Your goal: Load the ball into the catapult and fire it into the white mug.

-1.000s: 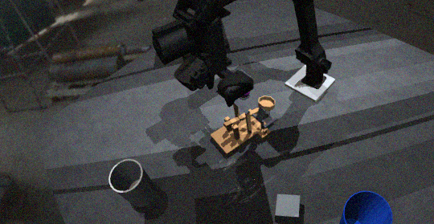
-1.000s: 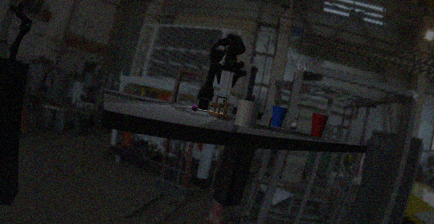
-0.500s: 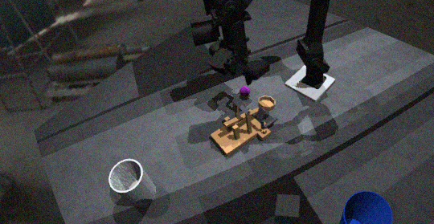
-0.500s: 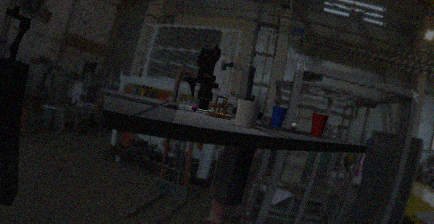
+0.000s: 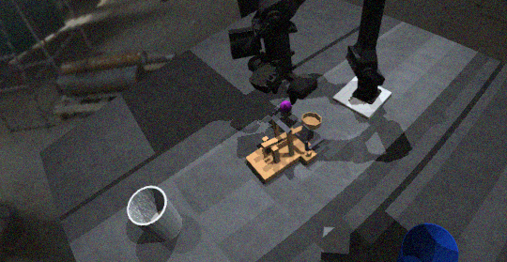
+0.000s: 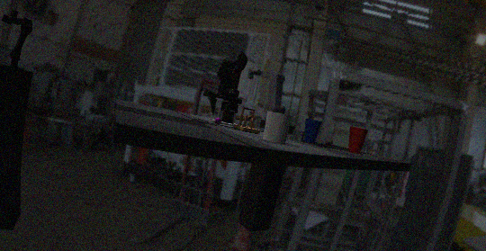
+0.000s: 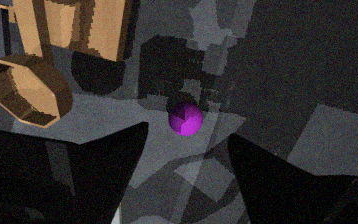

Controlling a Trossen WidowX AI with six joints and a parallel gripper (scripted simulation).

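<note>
The purple ball is 30 mm below my gripper tip. The rest, counted from my gripper tip: white mug 430 mm ahead, 20 mm below; wooden catapult 110 mm to the left, 90 mm ahead, 10 mm above; grey block 320 mm to the left, 240 mm ahead, 20 mm below.
</note>
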